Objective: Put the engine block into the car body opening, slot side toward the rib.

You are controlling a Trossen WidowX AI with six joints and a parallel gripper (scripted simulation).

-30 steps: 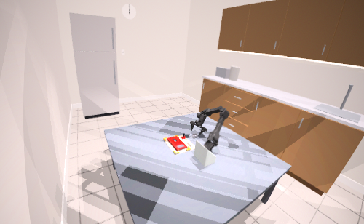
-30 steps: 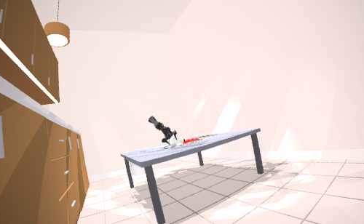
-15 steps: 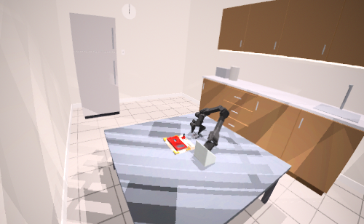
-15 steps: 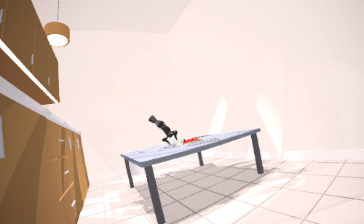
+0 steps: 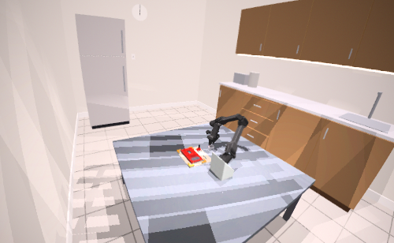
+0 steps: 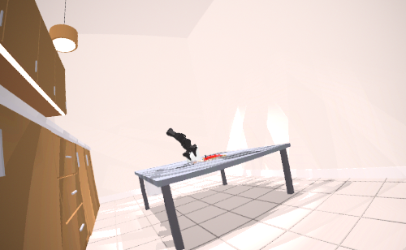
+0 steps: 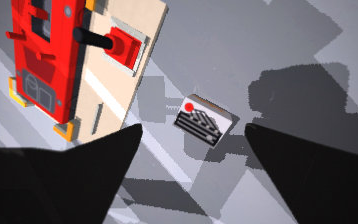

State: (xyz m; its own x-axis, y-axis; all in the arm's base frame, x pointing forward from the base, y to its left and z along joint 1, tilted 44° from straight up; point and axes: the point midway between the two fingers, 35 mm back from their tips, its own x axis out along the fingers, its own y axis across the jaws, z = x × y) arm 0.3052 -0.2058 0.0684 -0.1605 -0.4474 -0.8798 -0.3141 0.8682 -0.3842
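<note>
The engine block lies 1 cm behind my gripper tip and 4 cm below it. Also, from my gripper tip: black stem 4 cm ahead, 12 cm to the left, 1 cm below.
</note>
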